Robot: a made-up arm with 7 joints. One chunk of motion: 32 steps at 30 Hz.
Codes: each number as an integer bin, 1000 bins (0 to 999) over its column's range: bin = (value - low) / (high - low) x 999, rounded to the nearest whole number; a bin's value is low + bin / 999 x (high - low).
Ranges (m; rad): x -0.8..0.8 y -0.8..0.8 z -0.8..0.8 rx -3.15..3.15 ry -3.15..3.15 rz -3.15..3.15
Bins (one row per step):
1: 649 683 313 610 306 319
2: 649 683 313 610 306 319
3: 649 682 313 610 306 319
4: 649 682 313 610 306 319
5: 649 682 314 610 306 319
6: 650 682 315 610 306 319
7: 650 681 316 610 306 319
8: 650 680 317 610 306 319
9: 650 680 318 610 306 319
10: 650 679 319 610 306 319
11: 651 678 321 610 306 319
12: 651 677 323 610 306 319
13: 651 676 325 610 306 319
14: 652 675 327 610 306 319
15: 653 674 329 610 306 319
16: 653 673 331 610 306 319
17: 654 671 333 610 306 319
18: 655 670 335 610 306 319
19: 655 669 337 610 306 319
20: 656 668 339 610 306 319
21: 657 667 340 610 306 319
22: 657 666 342 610 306 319
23: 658 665 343 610 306 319
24: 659 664 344 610 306 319
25: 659 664 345 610 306 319
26: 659 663 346 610 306 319
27: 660 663 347 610 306 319
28: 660 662 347 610 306 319
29: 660 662 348 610 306 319
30: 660 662 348 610 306 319
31: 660 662 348 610 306 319
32: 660 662 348 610 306 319
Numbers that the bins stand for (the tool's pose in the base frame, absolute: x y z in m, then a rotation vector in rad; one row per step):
1: 0.2394 0.2939 -0.2987 0.6968 -1.2203 -1.1383
2: 0.2394 0.2939 -0.2987 0.6968 -1.2203 -1.1383
3: 0.2394 0.2923 -0.2987 0.6968 -1.2203 -1.1383
4: 0.2394 0.2923 -0.2987 0.6968 -1.2203 -1.1383
5: 0.2394 0.2923 -0.2971 0.6968 -1.2203 -1.1383
6: 0.2410 0.2923 -0.2955 0.6968 -1.2203 -1.1383
7: 0.2410 0.2907 -0.2939 0.6968 -1.2203 -1.1383
8: 0.2410 0.2891 -0.2923 0.6968 -1.2203 -1.1383
9: 0.2410 0.2891 -0.2907 0.6968 -1.2203 -1.1383
10: 0.2410 0.2875 -0.2891 0.6968 -1.2203 -1.1383
11: 0.2426 0.2859 -0.2859 0.6968 -1.2203 -1.1383
12: 0.2426 0.2843 -0.2827 0.6968 -1.2203 -1.1383
13: 0.2426 0.2827 -0.2795 0.6968 -1.2203 -1.1383
14: 0.2442 0.2811 -0.2763 0.6968 -1.2203 -1.1383
15: 0.2458 0.2795 -0.2731 0.6968 -1.2203 -1.1383
16: 0.2458 0.2779 -0.2699 0.6968 -1.2203 -1.1383
17: 0.2474 0.2747 -0.2667 0.6968 -1.2203 -1.1383
18: 0.2490 0.2731 -0.2635 0.6968 -1.2203 -1.1383
19: 0.2490 0.2715 -0.2603 0.6968 -1.2203 -1.1383
20: 0.2507 0.2699 -0.2571 0.6968 -1.2203 -1.1383
21: 0.2523 0.2683 -0.2555 0.6968 -1.2203 -1.1383
22: 0.2523 0.2667 -0.2523 0.6968 -1.2203 -1.1383
23: 0.2539 0.2651 -0.2507 0.6968 -1.2203 -1.1383
24: 0.2555 0.2635 -0.2490 0.6968 -1.2203 -1.1383
25: 0.2555 0.2635 -0.2474 0.6968 -1.2203 -1.1383
26: 0.2555 0.2619 -0.2458 0.6968 -1.2203 -1.1383
27: 0.2571 0.2619 -0.2442 0.6968 -1.2203 -1.1383
28: 0.2571 0.2603 -0.2442 0.6968 -1.2203 -1.1383
29: 0.2571 0.2603 -0.2426 0.6968 -1.2203 -1.1383
30: 0.2571 0.2603 -0.2426 0.6968 -1.2203 -1.1383
31: 0.2571 0.2603 -0.2426 0.6968 -1.2203 -1.1383
32: 0.2571 0.2603 -0.2426 0.6968 -1.2203 -1.1383

